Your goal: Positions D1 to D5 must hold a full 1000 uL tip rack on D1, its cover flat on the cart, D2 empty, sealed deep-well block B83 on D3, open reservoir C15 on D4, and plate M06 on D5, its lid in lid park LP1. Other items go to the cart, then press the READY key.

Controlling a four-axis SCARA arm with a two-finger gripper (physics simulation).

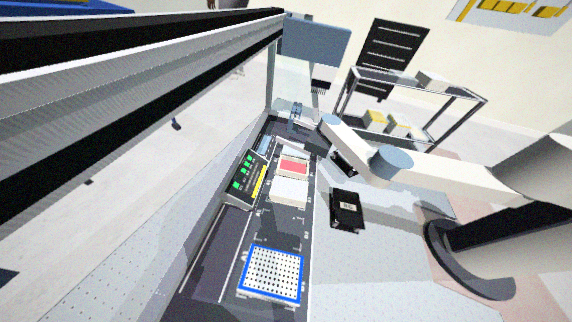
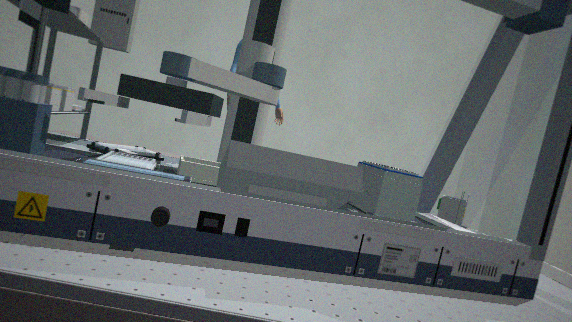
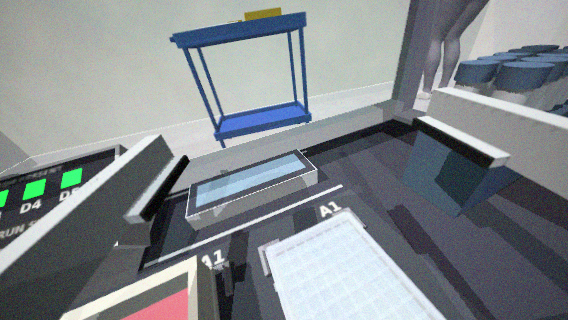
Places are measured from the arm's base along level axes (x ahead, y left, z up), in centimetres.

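Pixels of known places: gripper, fingertip midpoint: (image 1: 285,128) (image 2: 132,105) (image 3: 297,127); arm's base, link origin: (image 1: 462,254).
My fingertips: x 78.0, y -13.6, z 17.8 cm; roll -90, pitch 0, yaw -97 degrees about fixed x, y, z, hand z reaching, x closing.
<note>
Ahead of a thing's pixels: the offset from my fingertips to its top centre. "spot": to the spot under its first point.
My gripper (image 1: 296,134) (image 3: 297,127) is open and empty, high above the far end of the deck near D5. A white tip rack with a blue rim (image 1: 274,272) (image 2: 392,192) stands on D1. D2 holds nothing. A white block @[dy +23.2, dx -11.3, dz -6.1 cm] (image 1: 289,190) sits on D3; its label is not readable. An open reservoir with a red inside (image 1: 293,166) (image 3: 160,305) is on D4. A pale, clear-topped plate @[dy -1.2, dx -6.7, dz -9.4 cm] (image 1: 295,150) (image 3: 345,270) is on D5. The status panel @[spot: dy +29.1, dx +2.3, dz -3.9 cm] (image 1: 245,181) shows several green lamps, including D4 and D5. The READY key cannot be made out.
A blue tube rack @[spot: dy -13.9, dx +0.0, dz +1.4 cm] (image 1: 296,111) (image 3: 435,175) stands beyond D5. A low tray with a light-blue inside (image 1: 265,145) (image 3: 250,182) lies beside the deck. A black RG box @[dy +17.5, dx -33.4, dz -10.9 cm] (image 1: 346,209) stands beside D3. A metal-framed cart with boxes and a blue cart (image 3: 240,30) stand further off.
</note>
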